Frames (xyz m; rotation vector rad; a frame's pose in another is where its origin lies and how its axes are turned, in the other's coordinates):
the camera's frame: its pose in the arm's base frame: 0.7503 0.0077 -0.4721 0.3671 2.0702 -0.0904
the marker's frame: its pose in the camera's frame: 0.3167 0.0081 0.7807 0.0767 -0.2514 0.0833
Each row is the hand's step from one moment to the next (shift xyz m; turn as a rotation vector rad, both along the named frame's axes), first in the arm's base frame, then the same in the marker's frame.
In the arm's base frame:
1: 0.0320 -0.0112 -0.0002 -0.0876 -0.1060 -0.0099
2: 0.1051 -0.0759 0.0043 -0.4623 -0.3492 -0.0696
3: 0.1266 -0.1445 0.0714 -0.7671 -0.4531 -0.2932
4: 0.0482 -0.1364 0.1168 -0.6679 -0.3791 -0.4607
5: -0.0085 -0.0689 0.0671 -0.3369 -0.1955 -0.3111
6: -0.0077 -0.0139 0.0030 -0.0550 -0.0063 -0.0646
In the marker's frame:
1: -0.0093 0.0023 0.0325 0.0039 -0.1321 -0.0392
2: -0.0441 -0.0275 0.1189 0.0853 -0.5080 -0.2741
3: -0.1282 -0.0727 0.1424 0.3393 -0.7513 -0.4473
4: -0.1525 -0.0900 0.0565 0.4939 -0.6672 -0.3361
5: -0.0777 -0.0573 -0.0031 0.3229 -0.3508 -0.1456
6: -0.0044 -0.0153 -0.0030 0.0717 -0.0358 -0.0286

